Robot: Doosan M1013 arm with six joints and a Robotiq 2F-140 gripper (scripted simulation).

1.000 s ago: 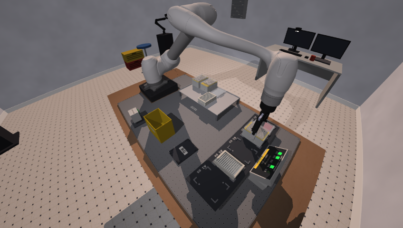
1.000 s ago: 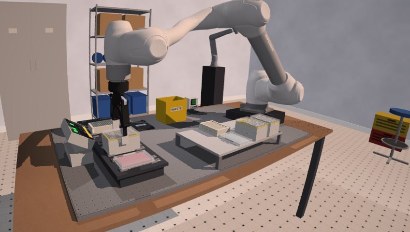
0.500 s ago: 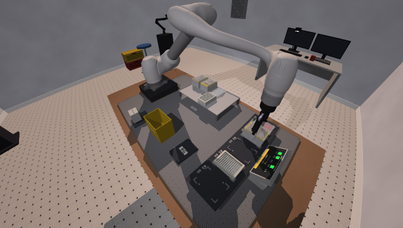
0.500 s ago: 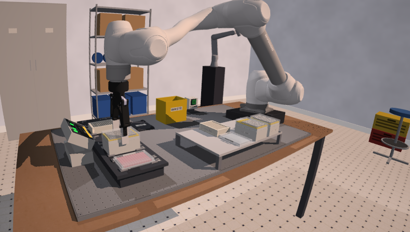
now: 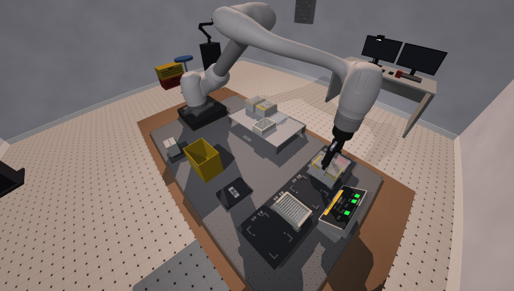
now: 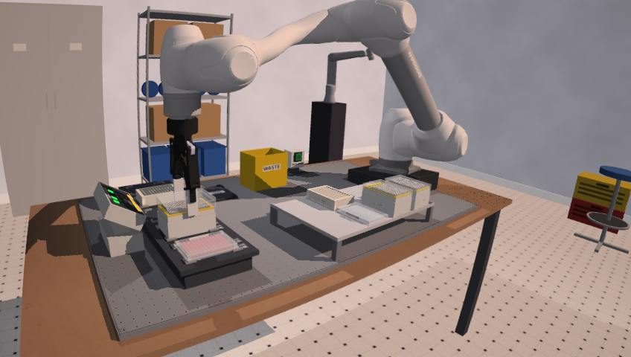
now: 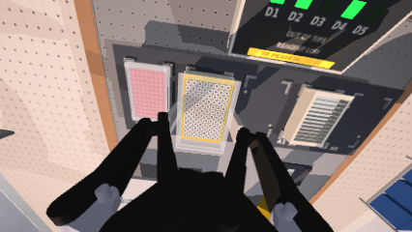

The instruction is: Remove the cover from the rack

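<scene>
Right now my hand is 40 mm above the tip rack and 10 mm past it. The rest, counted from my hand: reservoir 240 mm to the right, 70 mm below, 40 mm behind; then pink plate 120 mm to the left, 70 mm below, 20 mm ahead; then shelf 470 mm behind, 210 mm to the left, 80 mm below.
</scene>
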